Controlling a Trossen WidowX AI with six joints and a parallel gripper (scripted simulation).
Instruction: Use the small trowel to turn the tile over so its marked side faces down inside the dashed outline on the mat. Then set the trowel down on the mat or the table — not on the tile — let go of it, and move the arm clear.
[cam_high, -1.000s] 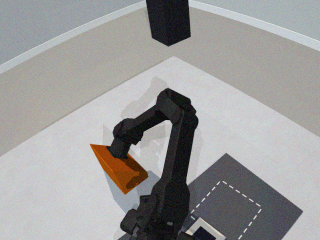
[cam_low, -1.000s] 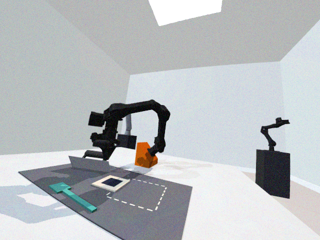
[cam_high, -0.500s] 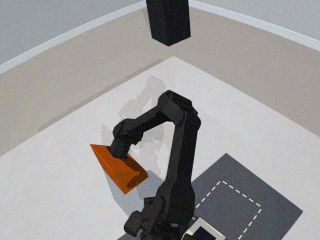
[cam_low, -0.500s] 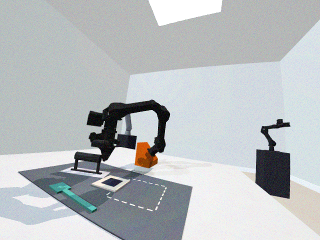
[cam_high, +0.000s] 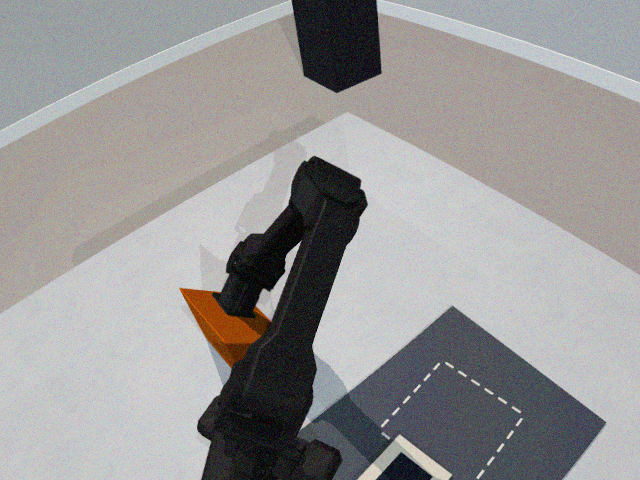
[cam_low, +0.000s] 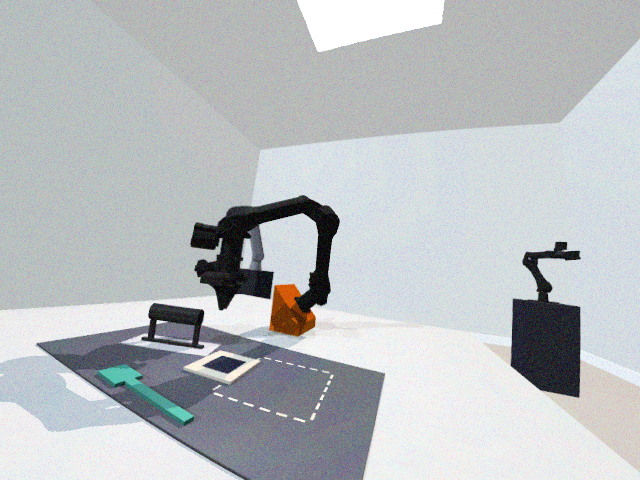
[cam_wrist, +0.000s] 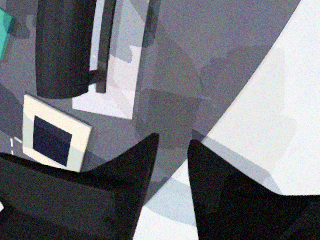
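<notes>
Now: gripper tip 110 mm short of the grey trowel, 60 mm to the left of it and 40 mm above it. Also, from my gripper tip: teal trowel 250 mm ahead, 100 mm to the left, 70 mm below; cream tile 110 mm ahead, 140 mm to the left, 70 mm below; dark mat 110 mm ahead, 110 mm to the left, 100 mm below.
</notes>
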